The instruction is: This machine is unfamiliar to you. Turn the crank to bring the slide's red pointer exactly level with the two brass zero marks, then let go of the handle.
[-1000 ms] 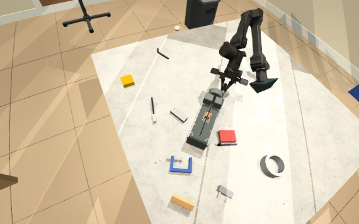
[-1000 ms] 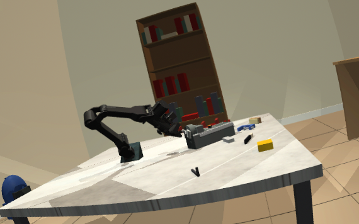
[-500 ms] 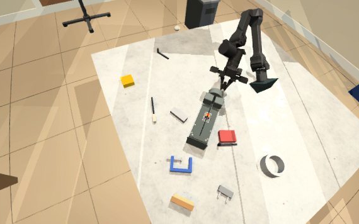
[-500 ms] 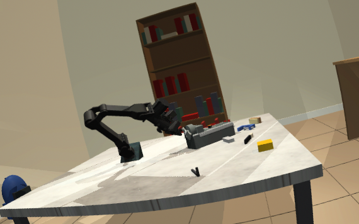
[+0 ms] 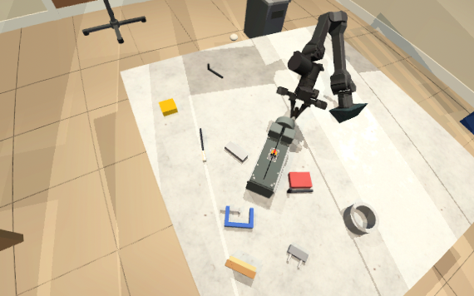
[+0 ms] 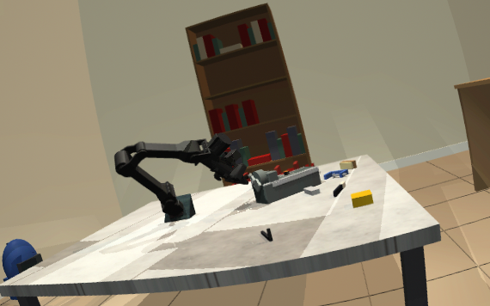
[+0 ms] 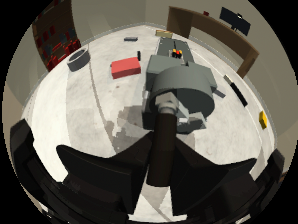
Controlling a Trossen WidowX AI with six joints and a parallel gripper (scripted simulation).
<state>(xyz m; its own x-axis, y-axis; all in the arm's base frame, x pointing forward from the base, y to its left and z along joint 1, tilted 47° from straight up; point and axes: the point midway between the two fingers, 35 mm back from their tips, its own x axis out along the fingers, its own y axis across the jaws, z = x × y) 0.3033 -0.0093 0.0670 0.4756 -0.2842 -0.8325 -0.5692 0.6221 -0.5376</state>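
My gripper tip is now 1 cm past the crank handle, 1 cm to the left of it and 2 cm below it. Round my gripper tip: grey block (23 cm ahead, 3 cm to the right, 8 cm below); then red pointer (15 cm ahead, 7 cm to the left); then red block (10 cm ahead, 19 cm to the left, 8 cm below).
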